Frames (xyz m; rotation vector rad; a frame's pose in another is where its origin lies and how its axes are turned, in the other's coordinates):
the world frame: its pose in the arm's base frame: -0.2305 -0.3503 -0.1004 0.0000 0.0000 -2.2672
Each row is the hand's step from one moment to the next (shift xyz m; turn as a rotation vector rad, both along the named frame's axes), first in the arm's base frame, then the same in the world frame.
Working: the arm's base frame: its pose in the world frame: -0.4166 -0.0479 0.1004 0.0000 0.0000 2.2672

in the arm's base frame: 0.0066 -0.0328 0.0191 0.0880 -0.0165 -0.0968
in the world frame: 0.0209 0.0261 0.0191 -0.0438 0.0781 -0.0968
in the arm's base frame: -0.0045 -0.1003 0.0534 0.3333 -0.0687 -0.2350
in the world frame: 0.0798 0.0609 0.0534 -0.1611 0.2998 -0.2350
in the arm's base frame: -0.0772 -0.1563 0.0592 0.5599 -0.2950 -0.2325
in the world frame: 0.1694 0.0410 0.0592 -0.1328 0.6188 -0.2325
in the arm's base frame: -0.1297 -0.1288 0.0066 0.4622 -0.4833 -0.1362
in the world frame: 0.1820 -0.0169 0.0066 0.0743 0.6646 -0.1362
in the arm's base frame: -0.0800 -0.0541 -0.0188 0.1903 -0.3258 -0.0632
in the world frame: 0.0928 -0.0267 -0.0188 0.1279 0.3550 -0.0632
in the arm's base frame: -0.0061 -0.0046 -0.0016 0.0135 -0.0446 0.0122
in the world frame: 0.0074 -0.0017 -0.0016 0.0256 0.0390 0.0122
